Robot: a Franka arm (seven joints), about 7 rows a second.
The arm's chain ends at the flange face. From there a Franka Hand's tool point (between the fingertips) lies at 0.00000 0.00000 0.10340 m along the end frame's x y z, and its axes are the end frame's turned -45 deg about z.
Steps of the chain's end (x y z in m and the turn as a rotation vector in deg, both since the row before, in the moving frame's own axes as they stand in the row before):
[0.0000 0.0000 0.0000 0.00 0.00 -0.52]
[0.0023 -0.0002 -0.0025 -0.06 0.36 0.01]
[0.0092 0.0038 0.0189 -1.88 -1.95 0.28]
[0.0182 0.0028 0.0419 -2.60 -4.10 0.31]
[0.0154 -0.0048 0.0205 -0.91 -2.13 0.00]
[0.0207 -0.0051 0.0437 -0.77 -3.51 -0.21]
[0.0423 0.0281 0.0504 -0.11 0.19 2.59]
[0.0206 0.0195 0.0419 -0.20 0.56 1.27]
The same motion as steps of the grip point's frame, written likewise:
[0.0000 0.0000 0.0000 0.00 0.00 -0.52]
[0.0022 0.0020 -0.0025 -0.30 0.21 0.01]
[-0.0011 0.0091 0.0188 0.05 -2.71 0.28]
[0.0024 0.0129 0.0415 1.06 -4.74 0.31]
[0.0104 0.0059 0.0204 0.86 -2.15 0.00]
[0.0128 0.0075 0.0435 1.94 -3.03 -0.21]
[0.0101 0.0502 0.0504 -0.21 0.06 2.59]
[0.0012 0.0293 0.0419 -0.54 0.25 1.27]

